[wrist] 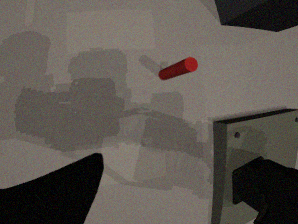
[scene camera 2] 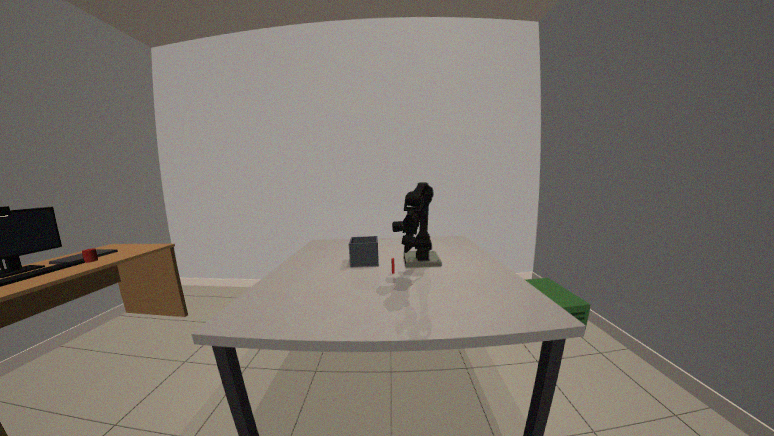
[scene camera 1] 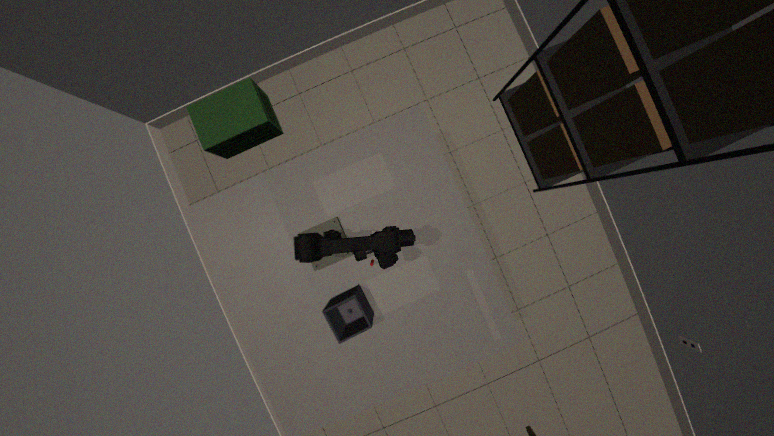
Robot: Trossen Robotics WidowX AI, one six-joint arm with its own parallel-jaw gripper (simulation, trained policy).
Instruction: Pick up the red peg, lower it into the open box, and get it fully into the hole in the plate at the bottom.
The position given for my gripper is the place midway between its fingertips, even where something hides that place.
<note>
In view: my gripper (wrist: 186, 167) and a dark grey box (scene camera 1: 343, 331).
</note>
